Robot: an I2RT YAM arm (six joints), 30 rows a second.
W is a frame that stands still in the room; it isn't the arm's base.
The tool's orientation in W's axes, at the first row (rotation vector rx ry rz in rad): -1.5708, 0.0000, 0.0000
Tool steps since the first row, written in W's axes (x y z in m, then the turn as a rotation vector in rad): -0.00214, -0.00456, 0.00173, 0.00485, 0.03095, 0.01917; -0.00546, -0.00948, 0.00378, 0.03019, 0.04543, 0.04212; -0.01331, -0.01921, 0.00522, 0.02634, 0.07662, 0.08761; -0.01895, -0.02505, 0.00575, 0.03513, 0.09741, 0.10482; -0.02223, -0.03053, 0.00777, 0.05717, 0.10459, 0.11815; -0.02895, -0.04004, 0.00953, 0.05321, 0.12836, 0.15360; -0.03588, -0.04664, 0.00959, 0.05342, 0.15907, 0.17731; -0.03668, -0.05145, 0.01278, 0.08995, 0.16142, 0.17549
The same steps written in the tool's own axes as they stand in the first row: -0.00214, -0.00173, -0.00456, 0.00485, -0.01917, 0.03095; -0.00546, -0.00378, -0.00948, 0.03019, -0.04212, 0.04543; -0.01331, -0.00522, -0.01921, 0.02634, -0.08761, 0.07662; -0.01895, -0.00575, -0.02505, 0.03513, -0.10482, 0.09741; -0.02223, -0.00777, -0.03053, 0.05717, -0.11815, 0.10459; -0.02895, -0.00953, -0.04004, 0.05321, -0.15360, 0.12836; -0.03588, -0.00959, -0.04664, 0.05342, -0.17731, 0.15907; -0.03668, -0.01278, -0.05145, 0.08995, -0.17549, 0.16142
